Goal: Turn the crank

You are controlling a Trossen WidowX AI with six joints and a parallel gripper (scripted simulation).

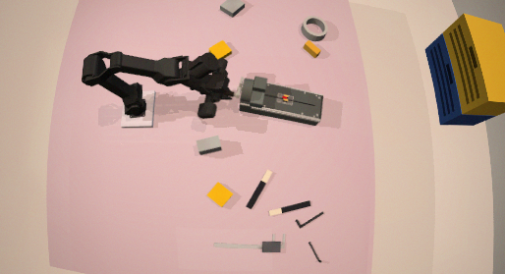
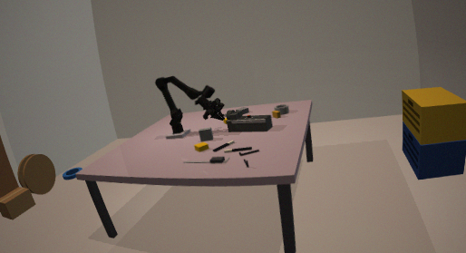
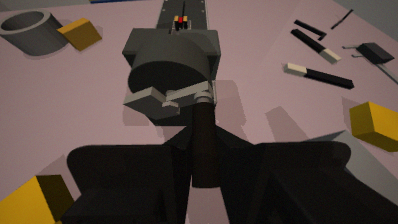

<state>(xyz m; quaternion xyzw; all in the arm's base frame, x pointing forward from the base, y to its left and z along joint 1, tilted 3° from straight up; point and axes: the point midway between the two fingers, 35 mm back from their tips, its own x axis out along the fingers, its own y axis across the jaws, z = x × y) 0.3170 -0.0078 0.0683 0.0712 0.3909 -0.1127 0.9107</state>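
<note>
The dark crank handle is 3 cm above my gripper tip and 2 cm behind it. Round my gripper tip: orange block 30 cm ahead, 19 cm to the left, 6 cm below; red pointer 16 cm ahead, 2 cm to the right, 1 cm above.
</note>
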